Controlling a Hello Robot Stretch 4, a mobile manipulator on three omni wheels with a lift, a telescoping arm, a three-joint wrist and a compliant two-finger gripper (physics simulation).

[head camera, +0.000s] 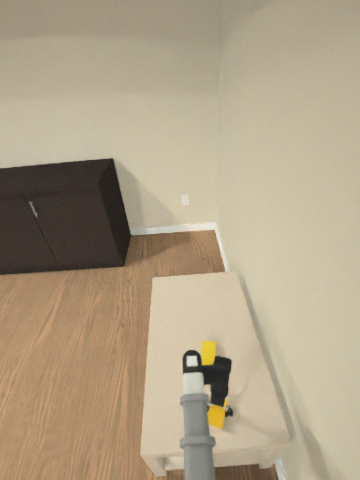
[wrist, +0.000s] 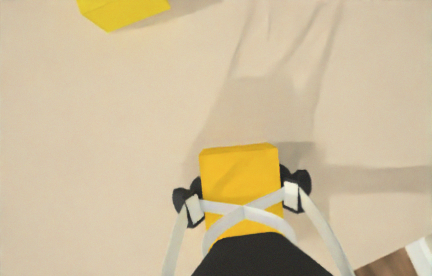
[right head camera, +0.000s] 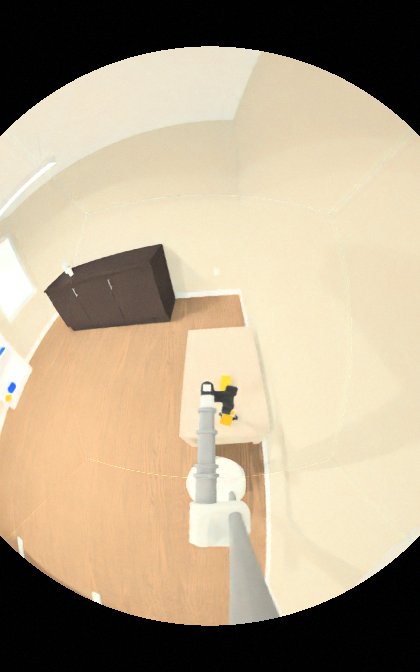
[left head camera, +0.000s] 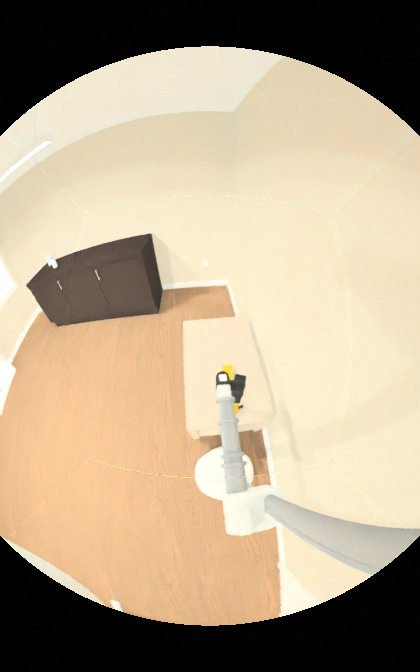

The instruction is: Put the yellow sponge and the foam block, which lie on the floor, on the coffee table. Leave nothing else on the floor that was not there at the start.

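Places are measured from the robot's base along level axes (x ahead, y left, z up), in millimetres.
Pixels of known places: gripper, fingertip midpoint: (head camera: 217, 411) (wrist: 240, 186).
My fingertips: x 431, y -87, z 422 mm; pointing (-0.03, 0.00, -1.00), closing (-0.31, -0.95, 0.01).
Observation:
For each thing: its top centre in the pictures, then the offset to it from my fingertips. Level surfaces: height alone.
- foam block at its top centre: (wrist: 242, 210) (head camera: 217, 409) dx -6, dy +3, dz +45 mm
- coffee table at its surface level: dz +0 mm
- yellow sponge at its top centre: (head camera: 208, 351) dx +227, dy +7, dz +45 mm
- Wooden floor at its surface level: dz -450 mm
The foam block (head camera: 216, 419) (left head camera: 236, 409) (right head camera: 226, 421) (wrist: 240, 167), orange-yellow, is between the fingertips of my gripper (head camera: 218, 410) (right head camera: 228, 416) (wrist: 240, 186). The gripper is shut on it, over the near part of the coffee table (head camera: 185, 305) (left head camera: 210, 340) (right head camera: 215, 350) (wrist: 75, 125). The block is low over the top, with its shadow close beside it; whether it touches the top I cannot tell. The yellow sponge (head camera: 209, 349) (left head camera: 228, 370) (right head camera: 226, 381) (wrist: 122, 12), a brighter yellow, lies on the table farther out, apart from the gripper. In the head views the wrist partly hides both.
A wall (head camera: 300, 225) runs close along the table's right side. A dark cabinet (head camera: 75, 225) (left head camera: 110, 290) (right head camera: 125, 295) stands at the far left against the back wall. Wooden floor (head camera: 75, 375) lies left of the table. My round white base (left head camera: 207, 475) (right head camera: 232, 475) is near the table's front edge.

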